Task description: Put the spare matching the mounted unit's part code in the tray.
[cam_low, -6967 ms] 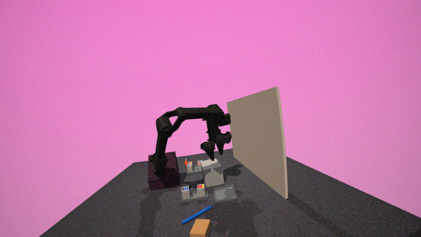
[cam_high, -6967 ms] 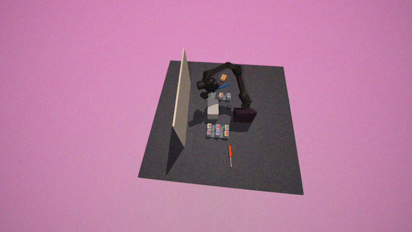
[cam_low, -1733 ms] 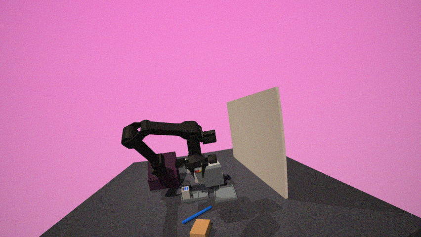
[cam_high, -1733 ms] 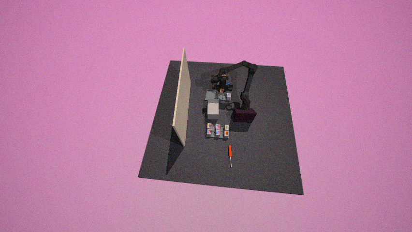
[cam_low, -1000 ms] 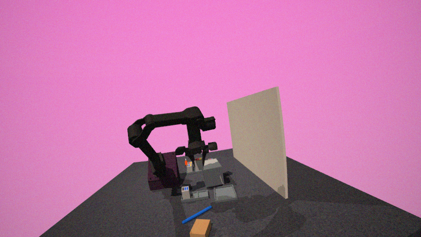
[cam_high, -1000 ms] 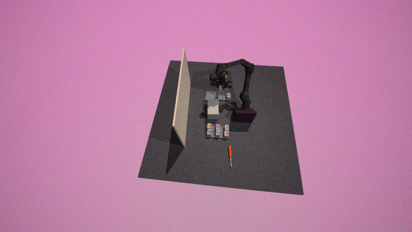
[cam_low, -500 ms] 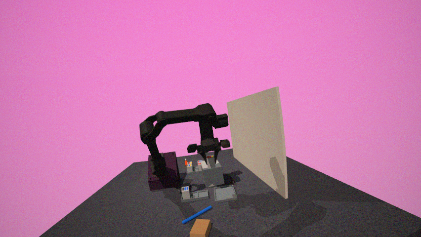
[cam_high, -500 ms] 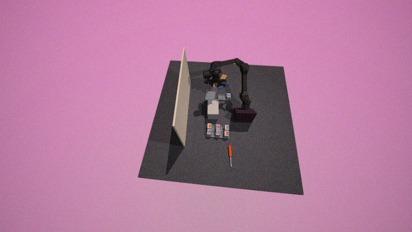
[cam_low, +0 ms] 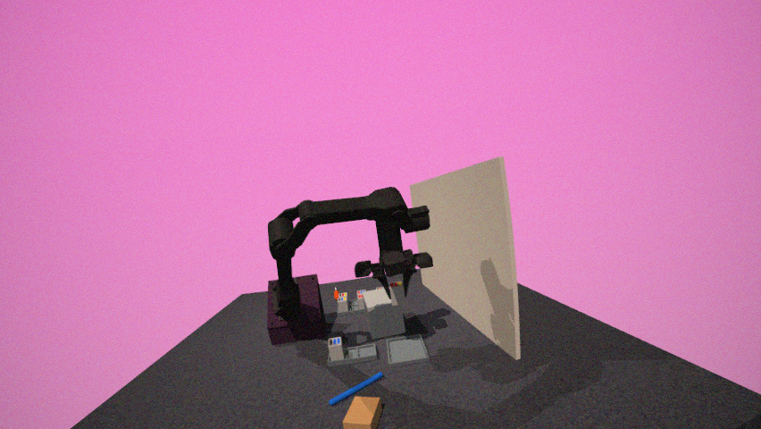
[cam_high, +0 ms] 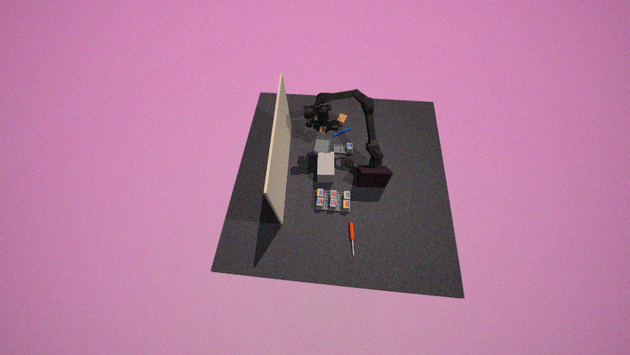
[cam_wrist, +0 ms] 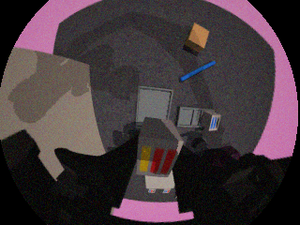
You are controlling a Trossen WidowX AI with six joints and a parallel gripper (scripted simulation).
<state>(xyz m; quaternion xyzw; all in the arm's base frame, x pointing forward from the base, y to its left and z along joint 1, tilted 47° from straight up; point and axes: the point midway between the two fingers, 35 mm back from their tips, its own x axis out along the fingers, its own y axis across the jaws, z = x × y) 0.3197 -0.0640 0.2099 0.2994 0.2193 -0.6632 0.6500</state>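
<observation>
The grey rimmed tray lies 15 cm below my gripper tip. Also, from my gripper tip: blue pen 13 cm behind, 13 cm to the right, 14 cm below; then grey spare 2 cm above; then white mounted unit 3 cm behind, 19 cm to the left, 10 cm below.
</observation>
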